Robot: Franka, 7 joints.
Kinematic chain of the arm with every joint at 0, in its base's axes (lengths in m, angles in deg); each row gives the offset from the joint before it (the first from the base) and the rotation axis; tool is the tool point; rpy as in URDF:
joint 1: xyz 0 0 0.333 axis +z
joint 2: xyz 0 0 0 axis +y
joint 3: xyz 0 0 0.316 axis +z
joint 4: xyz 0.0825 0 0 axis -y
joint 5: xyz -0.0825 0 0.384 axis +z
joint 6: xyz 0 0 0 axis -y
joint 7: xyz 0.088 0 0 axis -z
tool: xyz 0 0 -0.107 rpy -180 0 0
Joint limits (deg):
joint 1: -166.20..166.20
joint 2: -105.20..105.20
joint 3: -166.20..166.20
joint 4: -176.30..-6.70
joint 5: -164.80..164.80
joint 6: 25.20..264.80
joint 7: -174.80..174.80
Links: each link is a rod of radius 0.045 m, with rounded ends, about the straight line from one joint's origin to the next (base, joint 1, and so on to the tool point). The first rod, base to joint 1, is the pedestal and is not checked.
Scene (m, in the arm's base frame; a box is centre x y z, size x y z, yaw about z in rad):
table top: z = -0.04
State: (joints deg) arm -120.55 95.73 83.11 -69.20 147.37 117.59 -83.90
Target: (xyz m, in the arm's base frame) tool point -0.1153 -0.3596 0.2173
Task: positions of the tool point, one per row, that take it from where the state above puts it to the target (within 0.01 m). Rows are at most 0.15 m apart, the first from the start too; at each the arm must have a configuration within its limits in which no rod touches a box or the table.
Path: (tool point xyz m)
1: 0.1327 -0.7554 0.2990
2: 0.1188 -0.7050 0.3134
3: 0.0831 -0.6423 0.2936
4: 0.0243 -0.5660 0.2587
5: -0.0480 -0.4717 0.2286
6: -0.1153 -0.3596 0.2173

